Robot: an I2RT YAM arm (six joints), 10 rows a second.
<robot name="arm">
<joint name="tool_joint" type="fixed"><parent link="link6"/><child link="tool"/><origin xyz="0 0 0" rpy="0 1.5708 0"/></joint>
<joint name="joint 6" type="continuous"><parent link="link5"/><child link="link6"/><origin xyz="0.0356 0 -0.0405"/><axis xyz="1 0 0"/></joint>
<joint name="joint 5" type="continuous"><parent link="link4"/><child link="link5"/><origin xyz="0.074 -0.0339 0.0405"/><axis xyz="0 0 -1"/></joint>
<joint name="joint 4" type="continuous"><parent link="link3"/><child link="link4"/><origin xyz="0.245 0.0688 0.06"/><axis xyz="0 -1 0"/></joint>
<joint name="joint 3" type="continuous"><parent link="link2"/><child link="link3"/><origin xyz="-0.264 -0.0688 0"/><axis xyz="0 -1 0"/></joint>
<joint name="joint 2" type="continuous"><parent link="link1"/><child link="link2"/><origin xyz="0.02 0.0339 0.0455"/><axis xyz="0 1 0"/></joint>
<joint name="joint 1" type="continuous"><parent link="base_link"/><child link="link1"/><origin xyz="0 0 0.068"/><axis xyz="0 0 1"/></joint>
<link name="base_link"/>
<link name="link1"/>
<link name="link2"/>
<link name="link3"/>
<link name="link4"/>
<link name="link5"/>
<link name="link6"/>
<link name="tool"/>
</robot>
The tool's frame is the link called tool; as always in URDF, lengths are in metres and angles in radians. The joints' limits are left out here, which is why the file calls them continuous.
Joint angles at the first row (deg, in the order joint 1, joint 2, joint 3, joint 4, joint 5, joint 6):
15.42 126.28 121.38 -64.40 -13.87 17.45
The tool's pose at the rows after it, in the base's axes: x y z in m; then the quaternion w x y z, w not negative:
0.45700, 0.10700, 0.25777, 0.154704, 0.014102, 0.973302, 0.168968
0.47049, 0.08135, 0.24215, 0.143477, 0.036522, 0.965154, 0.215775
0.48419, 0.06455, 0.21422, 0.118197, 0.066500, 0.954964, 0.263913
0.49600, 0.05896, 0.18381, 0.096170, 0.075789, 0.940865, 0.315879
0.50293, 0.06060, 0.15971, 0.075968, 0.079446, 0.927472, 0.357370
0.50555, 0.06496, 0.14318, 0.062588, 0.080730, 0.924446, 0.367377
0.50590, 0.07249, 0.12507, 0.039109, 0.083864, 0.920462, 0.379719
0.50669, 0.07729, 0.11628, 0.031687, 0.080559, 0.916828, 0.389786
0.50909, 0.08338, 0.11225, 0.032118, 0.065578, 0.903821, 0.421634
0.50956, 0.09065, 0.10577, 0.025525, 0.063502, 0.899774, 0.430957
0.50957, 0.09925, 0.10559, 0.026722, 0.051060, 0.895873, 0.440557
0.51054, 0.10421, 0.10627, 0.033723, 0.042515, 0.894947, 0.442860
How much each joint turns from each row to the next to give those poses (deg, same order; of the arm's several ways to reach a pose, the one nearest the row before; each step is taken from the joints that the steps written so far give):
-3.34 0.50 -0.81 2.91 -0.81 -0.81
-3.81 2.21 -0.12 1.94 -6.40 0.09
-2.60 3.82 -0.01 2.21 -6.32 1.90
-1.18 4.16 0.00 3.15 -6.66 1.03
-0.17 3.25 0.01 2.53 -5.29 1.14
0.39 2.08 -0.01 1.14 -1.38 0.48
0.74 2.23 0.01 0.43 -1.84 0.78
0.46 1.14 0.00 0.88 -1.33 0.20
0.46 0.78 -0.01 2.25 -3.89 0.00
0.74 0.88 0.00 1.16 -1.14 0.85
0.90 0.13 -0.02 1.11 -1.07 0.00
0.52 0.00 0.00 1.20 -0.04 0.02

